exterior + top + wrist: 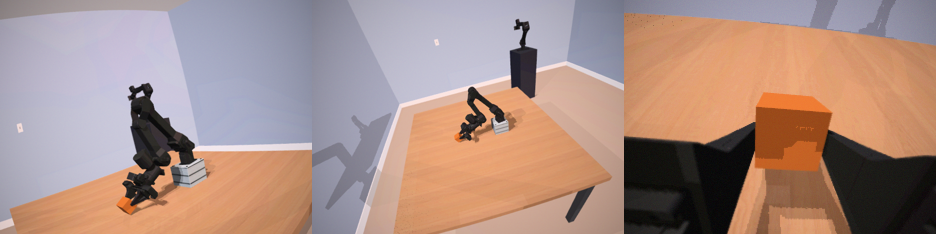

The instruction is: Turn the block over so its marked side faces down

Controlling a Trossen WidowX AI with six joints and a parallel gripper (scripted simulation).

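Now: the orange block 20 mm below my gripper tip.
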